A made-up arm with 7 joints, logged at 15 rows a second.
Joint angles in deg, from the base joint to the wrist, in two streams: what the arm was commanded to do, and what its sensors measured. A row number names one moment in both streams.
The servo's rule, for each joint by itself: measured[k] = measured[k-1] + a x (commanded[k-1-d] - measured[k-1]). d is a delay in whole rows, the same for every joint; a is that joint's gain. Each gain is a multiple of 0.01, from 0.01 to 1. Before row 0 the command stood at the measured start. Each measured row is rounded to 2 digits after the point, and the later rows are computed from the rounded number. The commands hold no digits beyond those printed.
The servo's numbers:
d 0
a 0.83 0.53 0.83 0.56 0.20 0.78 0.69
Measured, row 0:
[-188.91 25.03 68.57 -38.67 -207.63 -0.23 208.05]
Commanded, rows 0 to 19:
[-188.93 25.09 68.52 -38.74 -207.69 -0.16 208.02]
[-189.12 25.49 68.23 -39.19 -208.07 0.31 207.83]
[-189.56 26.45 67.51 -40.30 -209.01 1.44 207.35]
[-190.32 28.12 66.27 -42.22 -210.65 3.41 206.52]
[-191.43 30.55 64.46 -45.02 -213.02 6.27 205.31]
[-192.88 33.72 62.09 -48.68 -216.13 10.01 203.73]
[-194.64 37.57 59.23 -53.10 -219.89 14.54 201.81]
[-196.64 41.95 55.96 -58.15 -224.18 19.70 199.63]
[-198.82 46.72 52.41 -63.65 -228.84 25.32 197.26]
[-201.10 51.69 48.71 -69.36 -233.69 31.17 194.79]
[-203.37 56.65 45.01 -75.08 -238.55 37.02 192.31]
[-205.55 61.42 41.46 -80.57 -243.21 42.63 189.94]
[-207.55 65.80 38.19 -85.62 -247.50 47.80 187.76]
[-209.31 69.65 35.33 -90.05 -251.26 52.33 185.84]
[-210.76 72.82 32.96 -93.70 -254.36 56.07 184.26]
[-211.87 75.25 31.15 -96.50 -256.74 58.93 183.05]
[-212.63 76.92 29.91 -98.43 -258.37 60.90 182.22]
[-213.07 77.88 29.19 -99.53 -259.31 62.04 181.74]
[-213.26 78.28 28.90 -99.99 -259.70 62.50 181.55]
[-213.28 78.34 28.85 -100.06 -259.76 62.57 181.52]
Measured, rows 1 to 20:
[-188.93 25.06 68.53 -38.71 -207.64 -0.18 208.03]
[-189.09 25.29 68.28 -38.98 -207.73 0.20 207.89]
[-189.48 25.90 67.64 -39.72 -207.99 1.17 207.52]
[-190.18 27.08 66.50 -41.12 -208.52 2.92 206.83]
[-191.22 28.92 64.81 -43.30 -209.42 5.53 205.78]
[-192.60 31.46 62.55 -46.31 -210.76 9.02 204.37]
[-194.29 34.70 59.79 -50.11 -212.59 13.33 202.60]
[-196.24 38.54 56.61 -54.61 -214.91 18.30 200.55]
[-198.38 42.88 53.12 -59.67 -217.70 23.78 198.28]
[-200.64 47.55 49.46 -65.10 -220.90 29.54 195.87]
[-202.91 52.37 45.77 -70.69 -224.43 35.37 193.41]
[-205.10 57.17 42.19 -76.22 -228.19 41.03 191.02]
[-207.13 61.74 38.87 -81.48 -232.05 46.31 188.77]
[-208.94 65.93 35.93 -86.28 -235.89 51.01 186.75]
[-210.45 69.58 33.46 -90.44 -239.58 54.96 185.03]
[-211.63 72.59 31.54 -93.83 -243.01 58.06 183.66]
[-212.46 74.88 30.19 -96.41 -246.08 60.28 182.67]
[-212.97 76.47 29.36 -98.16 -248.73 61.65 182.03]
[-213.21 77.43 28.98 -99.18 -250.92 62.31 181.70]
[-213.27 77.91 28.87 -99.67 -252.69 62.51 181.58]

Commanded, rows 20 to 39:
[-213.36 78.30 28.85 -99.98 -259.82 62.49 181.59]
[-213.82 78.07 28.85 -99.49 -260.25 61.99 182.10]
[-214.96 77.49 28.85 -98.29 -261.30 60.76 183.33]
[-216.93 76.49 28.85 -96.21 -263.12 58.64 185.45]
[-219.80 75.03 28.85 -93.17 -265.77 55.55 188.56]
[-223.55 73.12 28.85 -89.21 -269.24 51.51 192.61]
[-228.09 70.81 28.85 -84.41 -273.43 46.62 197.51]
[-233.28 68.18 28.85 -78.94 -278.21 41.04 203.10]
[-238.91 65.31 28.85 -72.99 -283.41 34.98 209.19]
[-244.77 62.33 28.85 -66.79 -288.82 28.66 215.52]
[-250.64 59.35 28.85 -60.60 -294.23 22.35 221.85]
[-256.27 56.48 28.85 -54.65 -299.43 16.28 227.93]
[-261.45 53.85 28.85 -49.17 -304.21 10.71 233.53]
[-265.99 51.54 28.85 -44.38 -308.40 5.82 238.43]
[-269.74 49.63 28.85 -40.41 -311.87 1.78 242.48]
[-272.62 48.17 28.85 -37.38 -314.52 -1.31 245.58]
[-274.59 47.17 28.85 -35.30 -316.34 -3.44 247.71]
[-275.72 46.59 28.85 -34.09 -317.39 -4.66 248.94]
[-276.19 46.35 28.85 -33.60 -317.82 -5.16 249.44]
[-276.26 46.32 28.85 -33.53 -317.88 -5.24 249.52]
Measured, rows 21 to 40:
[-213.34 78.12 28.85 -99.84 -254.12 62.49 181.59]
[-213.74 78.09 28.85 -99.64 -255.35 62.10 181.94]
[-214.75 77.77 28.85 -98.88 -256.54 61.05 182.90]
[-216.56 77.09 28.85 -97.38 -257.86 59.17 184.66]
[-219.25 76.00 28.85 -95.02 -259.44 56.35 187.35]
[-222.82 74.47 28.85 -91.77 -261.40 52.57 190.98]
[-227.19 72.53 28.85 -87.65 -263.81 47.93 195.49]
[-232.24 70.22 28.85 -82.77 -266.69 42.56 200.74]
[-237.78 67.62 28.85 -77.29 -270.03 36.65 206.57]
[-243.58 64.82 28.85 -71.41 -273.79 30.42 212.75]
[-249.44 61.92 28.85 -65.36 -277.88 24.13 219.03]
[-255.11 59.04 28.85 -59.36 -282.19 18.01 225.17]
[-260.37 56.29 28.85 -53.65 -286.59 12.32 230.94]
[-265.03 53.77 28.85 -48.46 -290.95 7.25 236.11]
[-268.94 51.58 28.85 -43.95 -295.13 2.98 240.51]
[-271.99 49.77 28.85 -40.27 -299.01 -0.37 244.01]
[-274.15 48.39 28.85 -37.49 -302.48 -2.76 246.56]
[-275.45 47.44 28.85 -35.59 -305.46 -4.24 248.20]
[-276.06 46.86 28.85 -34.48 -307.93 -4.96 249.06]
[-276.23 46.57 28.85 -33.95 -309.92 -5.18 249.38]

